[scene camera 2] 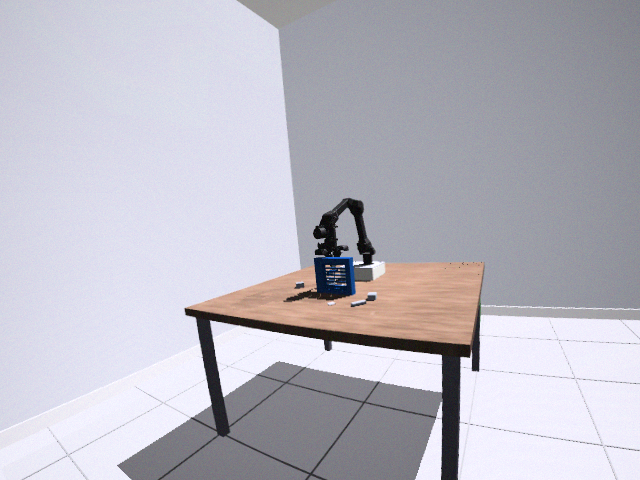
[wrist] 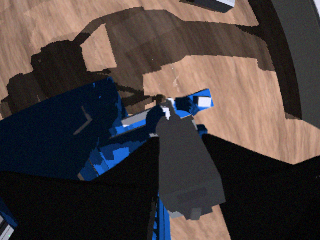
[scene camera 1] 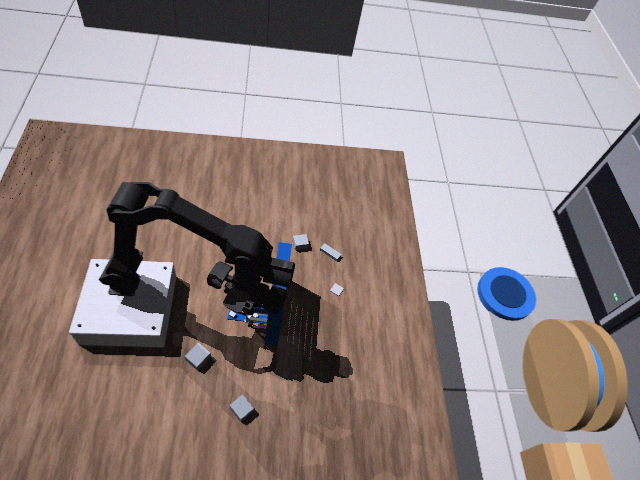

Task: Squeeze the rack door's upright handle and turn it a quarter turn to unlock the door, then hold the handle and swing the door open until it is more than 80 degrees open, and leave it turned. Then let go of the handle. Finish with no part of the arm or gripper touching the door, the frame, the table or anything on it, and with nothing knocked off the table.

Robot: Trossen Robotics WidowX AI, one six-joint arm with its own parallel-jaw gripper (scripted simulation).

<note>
The pictures show: my gripper and a blue slatted rack door.
My gripper shows as well in the wrist view.
</note>
